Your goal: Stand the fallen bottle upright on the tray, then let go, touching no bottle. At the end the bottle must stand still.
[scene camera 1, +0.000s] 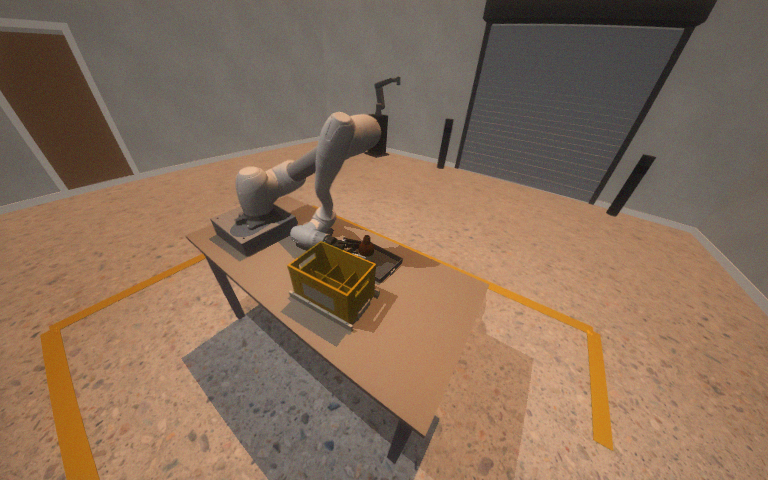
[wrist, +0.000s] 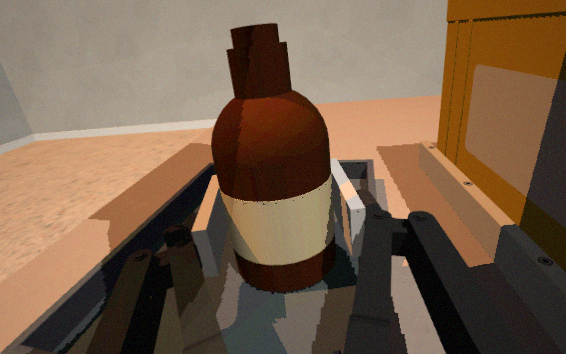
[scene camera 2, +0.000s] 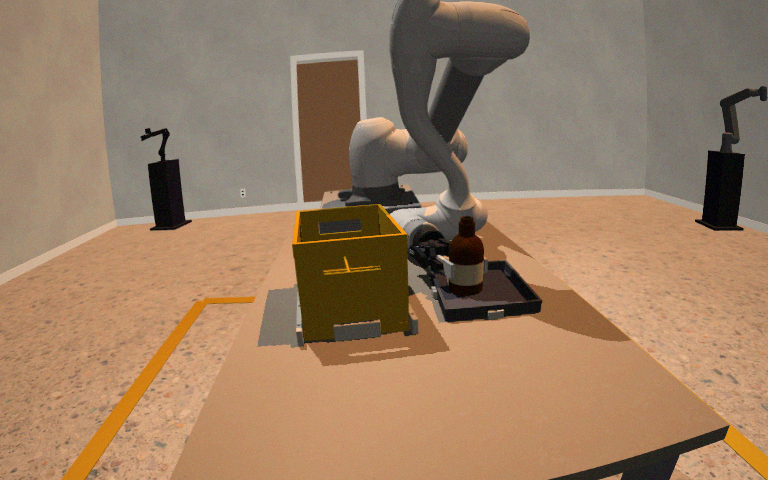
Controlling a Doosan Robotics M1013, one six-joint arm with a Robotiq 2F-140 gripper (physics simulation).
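Pixels of known places: gripper, fingertip midpoint: point(scene camera 1: 369, 255) point(wrist: 277, 185) point(scene camera 2: 469, 268); arm's base at its link origin: point(scene camera 1: 260, 217) point(scene camera 2: 376, 198).
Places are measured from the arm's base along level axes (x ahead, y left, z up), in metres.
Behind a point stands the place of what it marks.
A brown bottle point(scene camera 1: 366, 246) @(x 0.603, y 0.263, z 0.024 m) point(scene camera 2: 466, 254) @(x 0.622, y 0.276, z -0.003 m) point(wrist: 276, 150) @(x 0.555, y 0.259, z 0.004 m) with a cream label is upright at the left part of the black tray point(scene camera 2: 492, 314) @(x 0.723, y 0.324, z -0.088 m) in the scene camera 2 view; in the wrist view it looks slightly tilted to the left. My gripper point(scene camera 2: 467, 270) @(x 0.599, y 0.285, z -0.041 m) point(wrist: 277, 185) @(x 0.599, y 0.285, z -0.041 m) reaches in low from the arm's side and is shut on the bottle, one pad on each side of the label. The bottle's base is at or very near the tray floor; I cannot tell if it touches. The tray point(scene camera 1: 390, 271) @(x 0.717, y 0.316, z -0.083 m) also shows in the scene camera 1 view.
A yellow crate point(scene camera 1: 331, 291) @(x 0.758, y -0.024, z 0.060 m) point(scene camera 2: 351, 294) @(x 0.793, y 0.081, z -0.017 m) point(wrist: 500, 100) @(x 0.666, y 0.142, z 0.002 m) with dividers stands beside the tray, held by low grey brackets point(scene camera 2: 356, 330) @(x 0.804, y 0.086, z -0.080 m) on the table point(scene camera 1: 430, 339) @(x 1.055, y 0.185, z -0.097 m) point(scene camera 2: 396, 407) @(x 0.995, y 0.176, z -0.097 m). The robot's base sits at the table's far end. Black bollards and pedestals stand on the floor beyond.
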